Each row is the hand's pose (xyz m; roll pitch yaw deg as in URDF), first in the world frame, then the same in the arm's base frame.
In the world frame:
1: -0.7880 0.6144 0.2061 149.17 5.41 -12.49
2: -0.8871 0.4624 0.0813 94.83 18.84 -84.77
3: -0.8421 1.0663 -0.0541 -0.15 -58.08 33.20
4: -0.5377 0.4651 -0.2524 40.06 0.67 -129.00
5: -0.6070 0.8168 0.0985 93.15 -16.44 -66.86
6: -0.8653 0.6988 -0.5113 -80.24 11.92 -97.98
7: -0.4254 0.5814 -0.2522 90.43 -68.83 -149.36
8: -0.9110 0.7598 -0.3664 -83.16 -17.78 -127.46
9: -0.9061 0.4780 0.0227 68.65 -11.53 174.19
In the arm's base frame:
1: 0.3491 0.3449 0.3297 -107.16 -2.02 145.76
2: 0.2942 0.1806 0.1937 -115.64 52.63 -158.93
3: 0.3744 0.1293 0.8068 137.09 -9.77 72.38
4: -0.1613 0.1602 0.3536 -80.46 60.67 -66.82
5: 0.2185 0.3903 0.5869 -176.10 54.82 131.63
6: -0.0095 -0.2422 0.5633 88.12 63.76 -141.04
7: -0.2042 0.2384 0.4885 38.17 27.74 33.58
8: 0.1323 -0.1613 0.5763 -166.95 66.38 -26.42
9: 0.2768 0.1246 0.2182 -33.57 9.84 -29.74

